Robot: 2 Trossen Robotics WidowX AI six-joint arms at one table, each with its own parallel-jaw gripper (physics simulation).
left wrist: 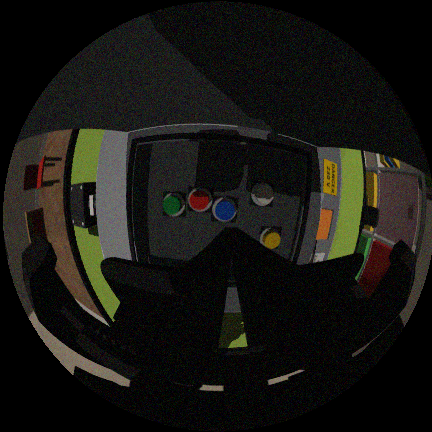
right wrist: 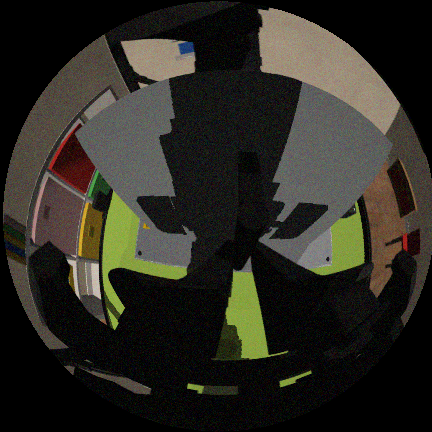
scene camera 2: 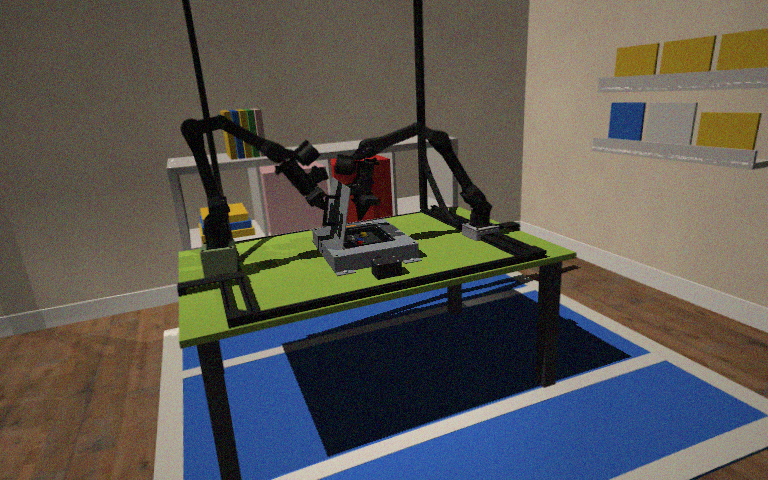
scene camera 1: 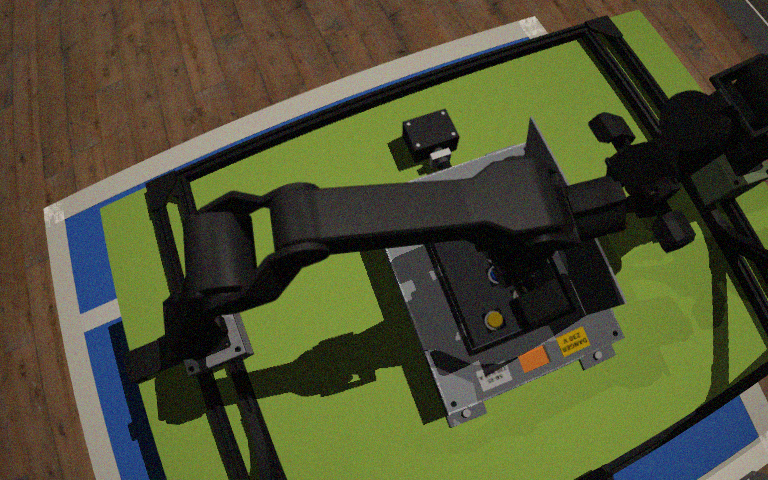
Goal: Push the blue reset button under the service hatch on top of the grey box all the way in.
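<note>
The grey box (scene camera 1: pixel 447 390) (scene camera 2: pixel 368 258) (left wrist: pixel 112 200) has its service hatch (scene camera 1: pixel 594 277) (scene camera 2: pixel 342 209) (right wrist: pixel 120 125) standing open. The blue button (scene camera 1: pixel 493 275) (left wrist: pixel 224 210) is in the dark recess, beside the red button (left wrist: pixel 200 200). How deep it sits cannot be told. My left gripper (scene camera 2: pixel 361 216) (left wrist: pixel 230 233) is shut and empty, pointing down over the recess; its tips appear close beside the blue button in the left wrist view, height unclear. My right gripper (right wrist: pixel 241 245) is shut on the dark hatch handle (right wrist: pixel 248 162), behind the raised hatch.
Green (left wrist: pixel 173 205), white (left wrist: pixel 262 194) and yellow (scene camera 1: pixel 493 320) (left wrist: pixel 271 239) buttons share the recess. A small black box (scene camera 1: pixel 430 133) (scene camera 2: pixel 386 267) (left wrist: pixel 82 204) stands by one side of the grey box. My left arm (scene camera 1: pixel 396 215) crosses above the box. A black frame (scene camera 1: pixel 339 120) edges the green table (scene camera 1: pixel 317 305).
</note>
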